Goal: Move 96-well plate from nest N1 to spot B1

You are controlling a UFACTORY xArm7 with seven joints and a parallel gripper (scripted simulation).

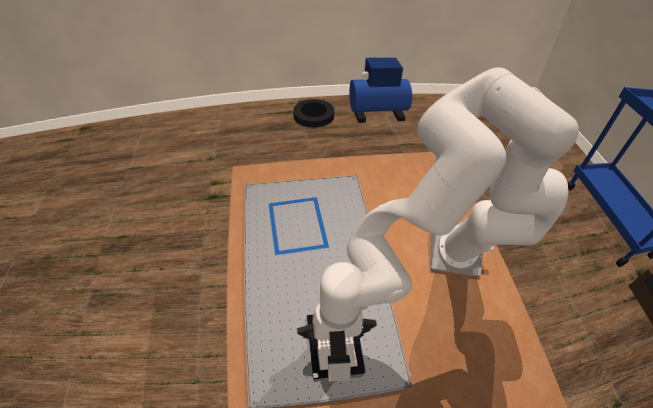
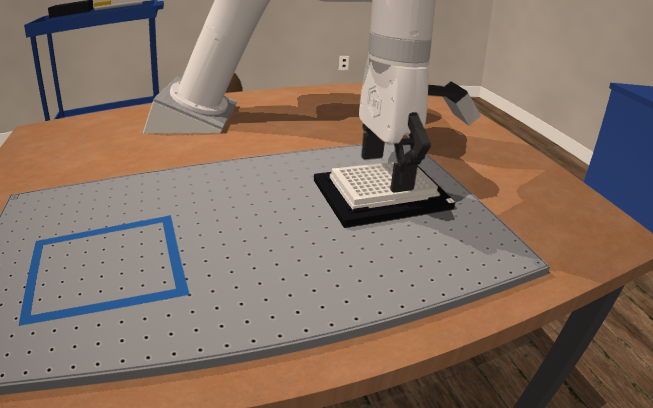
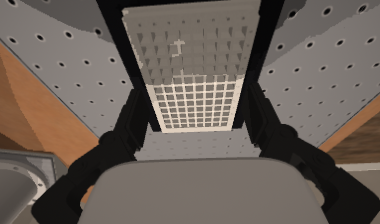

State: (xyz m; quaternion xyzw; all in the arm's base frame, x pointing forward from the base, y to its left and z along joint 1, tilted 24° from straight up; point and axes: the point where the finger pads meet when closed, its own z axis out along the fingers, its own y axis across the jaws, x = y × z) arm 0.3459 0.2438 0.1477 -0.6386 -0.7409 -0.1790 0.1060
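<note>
Now: the white 96-well plate 20 mm below my hand. Round my hand: black plate nest: 40 mm below.
</note>
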